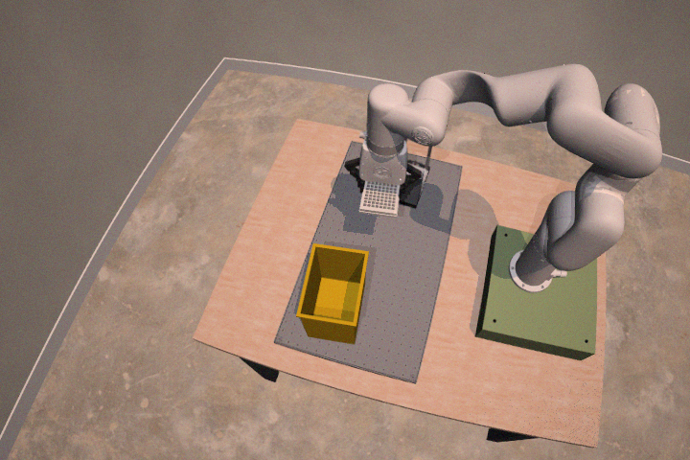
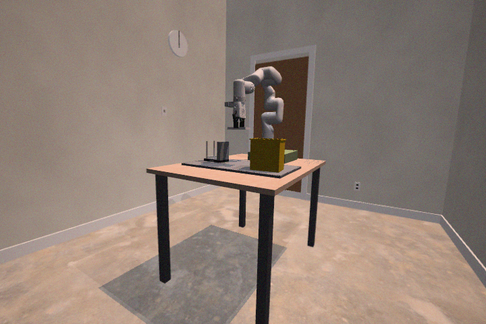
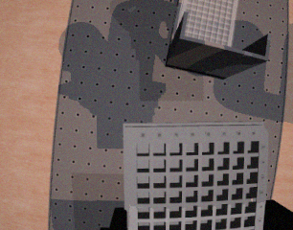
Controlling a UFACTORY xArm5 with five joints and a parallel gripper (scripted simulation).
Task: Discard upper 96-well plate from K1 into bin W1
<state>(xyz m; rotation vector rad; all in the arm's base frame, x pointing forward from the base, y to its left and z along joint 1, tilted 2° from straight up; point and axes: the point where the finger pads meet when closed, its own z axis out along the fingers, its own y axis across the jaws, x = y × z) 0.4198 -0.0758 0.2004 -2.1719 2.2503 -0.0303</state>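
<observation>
Right now my hand is 22 cm to the right of the yellow plastics bin W1, 16 cm above it and 8 cm short of it. From my hand the other things lie so: 96-well plate (1 cm below).
</observation>
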